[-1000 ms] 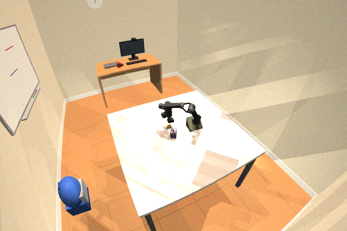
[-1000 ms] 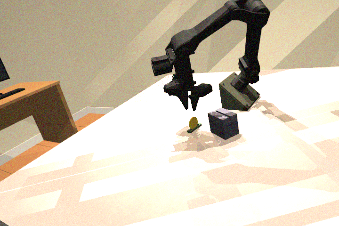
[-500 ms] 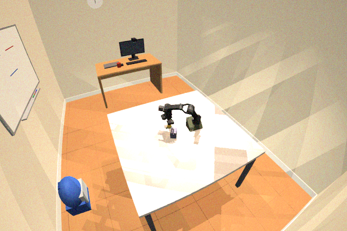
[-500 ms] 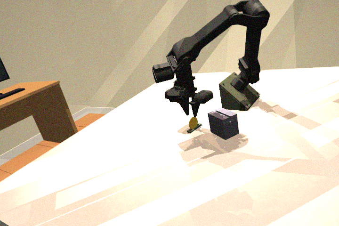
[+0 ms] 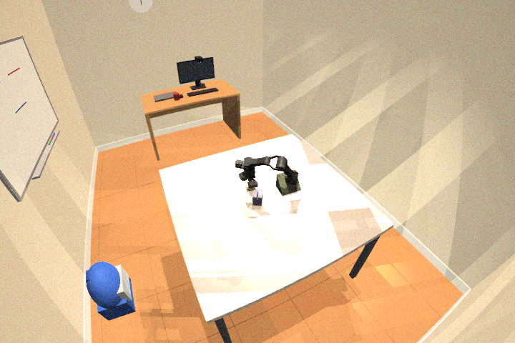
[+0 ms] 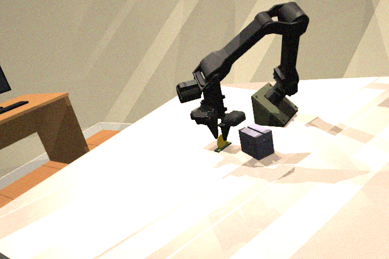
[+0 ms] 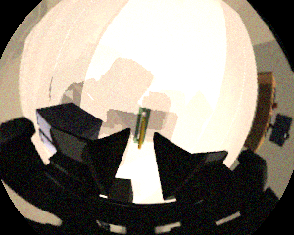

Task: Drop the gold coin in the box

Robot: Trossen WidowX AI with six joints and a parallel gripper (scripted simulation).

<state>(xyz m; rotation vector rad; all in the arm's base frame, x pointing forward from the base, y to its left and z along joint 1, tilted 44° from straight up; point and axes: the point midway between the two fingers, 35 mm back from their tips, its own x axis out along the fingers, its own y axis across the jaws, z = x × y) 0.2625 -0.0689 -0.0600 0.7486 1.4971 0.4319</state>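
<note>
Now: the gold coin 1 cm below my gripper tip.
</note>
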